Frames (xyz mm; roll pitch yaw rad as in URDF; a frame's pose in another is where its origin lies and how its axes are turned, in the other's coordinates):
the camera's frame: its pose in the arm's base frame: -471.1 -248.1 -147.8 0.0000 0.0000 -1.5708
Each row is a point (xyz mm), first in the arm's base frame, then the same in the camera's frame.
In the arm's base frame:
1: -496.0 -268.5 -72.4
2: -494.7 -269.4 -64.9
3: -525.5 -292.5 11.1
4: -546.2 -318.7 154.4
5: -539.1 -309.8 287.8
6: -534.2 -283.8 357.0
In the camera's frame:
1: 20.4 -24.9 75.4
2: 21.3 -23.6 82.9
3: 44.4 -54.4 158.9
4: 70.6 -75.1 302.2
5: 61.7 -68.0 435.6
6: 35.7 -63.1 504.8

